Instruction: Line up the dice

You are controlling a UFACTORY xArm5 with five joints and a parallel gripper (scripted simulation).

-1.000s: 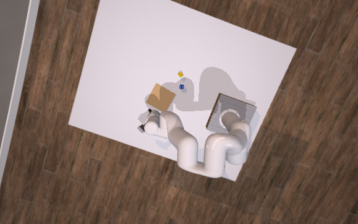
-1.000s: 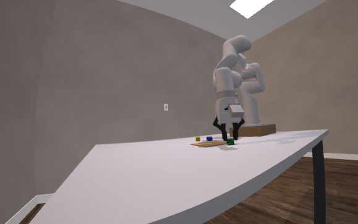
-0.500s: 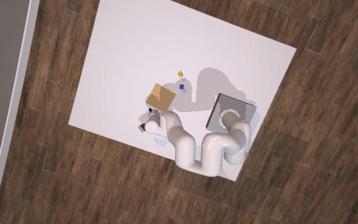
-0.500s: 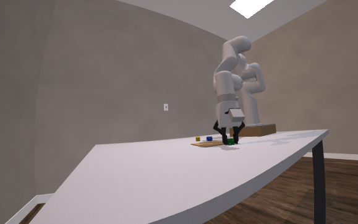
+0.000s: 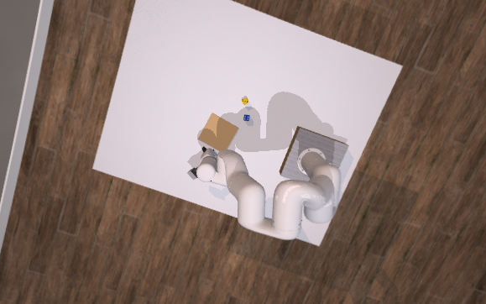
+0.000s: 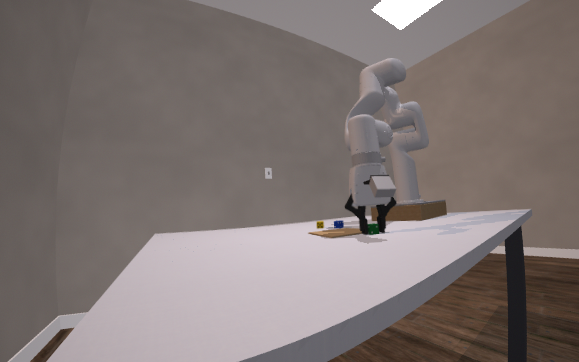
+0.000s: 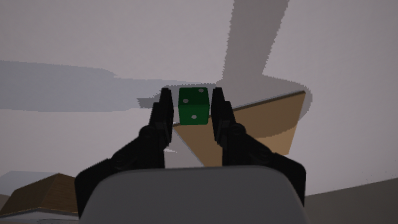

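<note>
Now: hand 10 mm above the green die. Round my hand: tan mat (10 mm ahead, 110 mm to the right, 20 mm below); then blue die (100 mm behind, 210 mm to the right, 10 mm below); then yellow die (70 mm behind, 280 mm to the right, 10 mm below).
</note>
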